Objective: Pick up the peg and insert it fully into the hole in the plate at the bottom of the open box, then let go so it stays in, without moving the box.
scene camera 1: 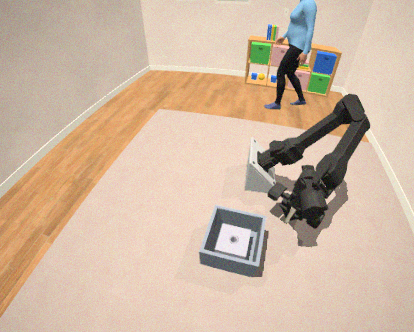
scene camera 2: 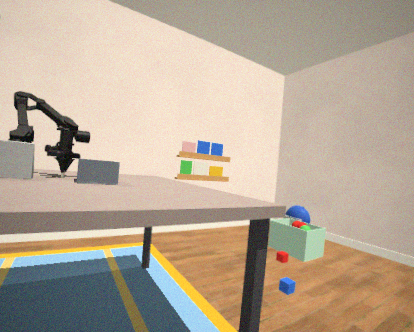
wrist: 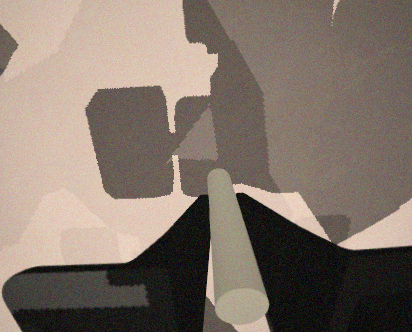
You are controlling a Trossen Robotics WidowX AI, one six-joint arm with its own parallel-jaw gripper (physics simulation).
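Frame: origin at the arm's base, x ahead, y left, z up, level; centimetres.
Seen in the pictures: gripper, fingertip midpoint: (scene camera 1: pixel 288 218) (scene camera 2: pixel 63 172) (wrist: pixel 222 201); arm's base at its link origin: (scene camera 1: pixel 262 161) (scene camera 2: pixel 15 153).
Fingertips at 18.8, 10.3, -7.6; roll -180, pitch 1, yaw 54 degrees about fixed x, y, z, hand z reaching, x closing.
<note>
Pixels of each thing's middle, then the offset from my fingertips to it, as dx, dy, dz. "pt": a spot on its surface instead. Level surfaces: height alone.
- peg at the middle of its body: (wrist: pixel 225 217) (scene camera 1: pixel 290 215) -0.2, +0.2, +1.7
- open box at the middle of its body: (scene camera 1: pixel 233 240) (scene camera 2: pixel 97 171) +11.9, -18.3, +2.6
- round hole at a spot on its surface: (scene camera 1: pixel 234 239) pt +11.1, -18.0, +1.9
- pinkish table top at its surface level: dz -2.3
The peg (scene camera 1: pixel 290 215) (wrist: pixel 231 245) is a pale grey-green cylinder. It stands roughly upright at the table top, right of the box in scene camera 1. My gripper (scene camera 1: pixel 288 212) (scene camera 2: pixel 64 170) (wrist: pixel 222 201) points down and is shut on the peg, with a black finger on each side; the peg's near end shows between the fingers in the wrist view. The open box (scene camera 1: pixel 227 264) (scene camera 2: pixel 98 172) is blue-grey and apart from the gripper. Its white plate (scene camera 1: pixel 223 245) has a round hole (scene camera 1: pixel 234 239) near the middle, visible in scene camera 1. Scene camera 2 hides the box's inside.
A light grey slanted block (scene camera 1: pixel 257 176) (scene camera 2: pixel 17 160) stands behind the box, close to the arm. The pinkish table top (scene camera 1: pixel 125 200) (scene camera 2: pixel 165 199) carries the box and the block. A person (scene camera 1: pixel 300 32) in blue stands beyond it, by a shelf unit (scene camera 1: pixel 248 62).
</note>
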